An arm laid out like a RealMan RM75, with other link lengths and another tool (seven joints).
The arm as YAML. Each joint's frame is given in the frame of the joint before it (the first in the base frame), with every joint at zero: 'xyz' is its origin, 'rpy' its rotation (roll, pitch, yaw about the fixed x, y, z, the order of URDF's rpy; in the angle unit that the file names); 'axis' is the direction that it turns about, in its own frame. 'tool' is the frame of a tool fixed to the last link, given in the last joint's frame.
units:
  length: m
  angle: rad
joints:
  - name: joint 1
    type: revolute
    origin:
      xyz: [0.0, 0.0, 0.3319]
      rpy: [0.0, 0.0, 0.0]
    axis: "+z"
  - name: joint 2
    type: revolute
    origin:
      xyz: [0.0, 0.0, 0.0]
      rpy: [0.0, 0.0, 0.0]
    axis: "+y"
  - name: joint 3
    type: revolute
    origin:
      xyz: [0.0, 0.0, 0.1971]
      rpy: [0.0, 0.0, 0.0]
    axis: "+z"
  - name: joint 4
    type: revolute
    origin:
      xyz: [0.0, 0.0, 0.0]
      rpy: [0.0, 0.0, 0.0]
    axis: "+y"
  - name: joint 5
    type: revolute
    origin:
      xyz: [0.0, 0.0, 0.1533]
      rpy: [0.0, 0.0, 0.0]
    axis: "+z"
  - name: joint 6
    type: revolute
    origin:
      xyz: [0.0, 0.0, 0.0]
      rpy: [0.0, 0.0, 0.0]
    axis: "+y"
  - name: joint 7
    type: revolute
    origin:
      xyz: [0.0, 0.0, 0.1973]
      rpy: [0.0, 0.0, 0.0]
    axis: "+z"
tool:
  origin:
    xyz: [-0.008, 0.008, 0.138]
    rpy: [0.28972, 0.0, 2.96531]
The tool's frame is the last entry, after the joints.
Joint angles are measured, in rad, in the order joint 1, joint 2, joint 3, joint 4, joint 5, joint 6, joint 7. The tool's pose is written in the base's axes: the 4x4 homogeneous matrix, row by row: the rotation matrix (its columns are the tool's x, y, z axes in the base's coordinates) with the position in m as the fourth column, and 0 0 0 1 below. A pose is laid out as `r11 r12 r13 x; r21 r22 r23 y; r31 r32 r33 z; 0 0 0 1`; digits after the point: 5 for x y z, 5 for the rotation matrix.
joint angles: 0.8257, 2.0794, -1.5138, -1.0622, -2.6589, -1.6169, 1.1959
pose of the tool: -0.46105 -0.44455 0.76799 0.26929; -0.81128 0.56182 -0.16182 0.25834; -0.35954 -0.69766 -0.61968 -0.05987; 0 0 0 1
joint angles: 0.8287, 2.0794, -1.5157, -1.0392, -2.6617, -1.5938, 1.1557
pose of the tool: -0.43601 -0.45881 0.77420 0.27242; -0.83023 0.53706 -0.14928 0.26086; -0.34730 -0.70785 -0.61508 -0.06098; 0 0 0 1
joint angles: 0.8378, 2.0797, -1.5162, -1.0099, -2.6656, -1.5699, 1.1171
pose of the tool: -0.41024 -0.47055 0.78120 0.27530; -0.84797 0.51207 -0.13686 0.26391; -0.33563 -0.71859 -0.60909 -0.06201; 0 0 0 1
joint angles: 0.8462, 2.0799, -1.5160, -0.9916, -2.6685, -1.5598, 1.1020
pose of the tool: -0.39950 -0.47246 0.78561 0.27685; -0.85490 0.50139 -0.13321 0.26514; -0.33096 -0.72484 -0.60421 -0.06220; 0 0 0 1
